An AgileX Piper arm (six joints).
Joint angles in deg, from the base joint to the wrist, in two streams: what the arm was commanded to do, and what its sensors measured. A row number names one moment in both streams.
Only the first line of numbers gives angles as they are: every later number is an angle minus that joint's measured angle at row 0.
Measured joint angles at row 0: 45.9, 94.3, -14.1, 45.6, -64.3, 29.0
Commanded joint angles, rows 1 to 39: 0.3, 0.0, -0.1, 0.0, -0.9, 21.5; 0.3, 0.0, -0.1, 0.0, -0.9, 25.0; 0.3, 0.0, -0.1, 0.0, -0.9, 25.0; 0.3, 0.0, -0.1, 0.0, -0.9, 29.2; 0.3, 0.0, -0.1, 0.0, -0.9, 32.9; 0.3, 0.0, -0.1, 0.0, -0.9, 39.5; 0.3, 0.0, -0.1, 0.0, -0.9, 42.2; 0.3, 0.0, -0.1, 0.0, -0.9, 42.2; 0.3, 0.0, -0.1, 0.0, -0.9, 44.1; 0.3, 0.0, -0.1, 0.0, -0.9, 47.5; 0.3, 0.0, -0.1, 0.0, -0.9, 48.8; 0.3, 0.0, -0.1, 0.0, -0.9, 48.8; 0.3, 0.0, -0.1, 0.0, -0.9, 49.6; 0.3, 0.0, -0.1, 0.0, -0.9, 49.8; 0.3, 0.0, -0.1, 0.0, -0.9, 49.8; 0.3, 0.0, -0.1, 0.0, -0.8, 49.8; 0.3, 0.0, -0.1, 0.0, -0.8, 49.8; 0.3, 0.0, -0.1, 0.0, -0.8, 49.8; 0.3, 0.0, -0.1, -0.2, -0.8, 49.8; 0.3, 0.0, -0.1, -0.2, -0.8, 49.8; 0.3, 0.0, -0.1, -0.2, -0.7, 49.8; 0.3, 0.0, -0.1, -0.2, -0.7, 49.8; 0.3, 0.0, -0.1, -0.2, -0.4, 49.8; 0.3, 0.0, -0.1, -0.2, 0.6, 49.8; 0.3, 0.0, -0.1, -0.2, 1.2, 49.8; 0.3, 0.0, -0.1, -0.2, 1.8, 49.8; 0.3, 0.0, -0.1, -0.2, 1.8, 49.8; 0.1, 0.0, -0.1, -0.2, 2.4, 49.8; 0.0, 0.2, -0.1, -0.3, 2.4, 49.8; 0.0, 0.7, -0.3, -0.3, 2.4, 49.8; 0.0, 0.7, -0.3, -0.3, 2.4, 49.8; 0.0, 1.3, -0.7, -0.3, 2.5, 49.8; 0.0, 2.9, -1.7, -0.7, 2.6, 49.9; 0.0, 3.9, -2.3, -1.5, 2.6, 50.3; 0.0, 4.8, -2.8, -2.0, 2.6, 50.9; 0.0, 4.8, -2.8, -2.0, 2.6, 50.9; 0.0, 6.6, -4.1, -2.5, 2.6, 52.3; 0.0, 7.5, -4.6, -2.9, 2.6, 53.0; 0.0, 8.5, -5.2, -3.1, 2.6, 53.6
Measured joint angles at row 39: -0.1, 6.6, -3.5, -1.5, 2.2, 51.8
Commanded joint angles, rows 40 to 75: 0.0, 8.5, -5.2, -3.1, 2.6, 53.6; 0.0, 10.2, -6.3, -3.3, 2.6, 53.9; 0.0, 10.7, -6.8, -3.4, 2.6, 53.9; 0.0, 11.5, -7.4, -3.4, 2.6, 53.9; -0.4, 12.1, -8.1, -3.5, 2.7, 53.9; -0.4, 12.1, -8.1, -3.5, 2.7, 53.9; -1.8, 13.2, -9.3, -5.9, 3.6, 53.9; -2.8, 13.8, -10.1, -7.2, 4.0, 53.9; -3.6, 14.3, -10.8, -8.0, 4.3, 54.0; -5.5, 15.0, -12.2, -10.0, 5.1, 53.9; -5.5, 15.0, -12.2, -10.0, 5.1, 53.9; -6.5, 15.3, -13.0, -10.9, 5.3, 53.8; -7.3, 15.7, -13.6, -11.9, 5.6, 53.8; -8.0, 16.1, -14.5, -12.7, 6.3, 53.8; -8.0, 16.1, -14.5, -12.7, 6.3, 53.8; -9.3, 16.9, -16.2, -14.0, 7.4, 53.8; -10.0, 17.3, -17.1, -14.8, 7.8, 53.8; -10.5, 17.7, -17.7, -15.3, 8.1, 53.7; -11.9, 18.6, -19.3, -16.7, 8.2, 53.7; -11.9, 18.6, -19.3, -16.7, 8.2, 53.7; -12.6, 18.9, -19.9, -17.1, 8.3, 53.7; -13.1, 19.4, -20.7, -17.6, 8.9, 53.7; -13.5, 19.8, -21.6, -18.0, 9.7, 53.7; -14.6, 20.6, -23.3, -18.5, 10.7, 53.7; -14.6, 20.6, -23.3, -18.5, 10.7, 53.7; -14.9, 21.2, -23.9, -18.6, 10.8, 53.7; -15.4, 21.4, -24.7, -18.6, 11.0, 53.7; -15.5, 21.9, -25.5, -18.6, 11.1, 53.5; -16.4, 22.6, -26.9, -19.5, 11.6, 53.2; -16.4, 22.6, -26.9, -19.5, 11.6, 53.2; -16.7, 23.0, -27.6, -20.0, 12.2, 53.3; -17.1, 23.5, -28.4, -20.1, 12.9, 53.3; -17.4, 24.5, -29.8, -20.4, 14.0, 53.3; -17.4, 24.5, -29.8, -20.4, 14.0, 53.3; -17.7, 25.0, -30.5, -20.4, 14.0, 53.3; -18.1, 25.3, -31.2, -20.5, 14.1, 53.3
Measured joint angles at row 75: -17.3, 24.4, -29.3, -19.2, 13.1, 53.7
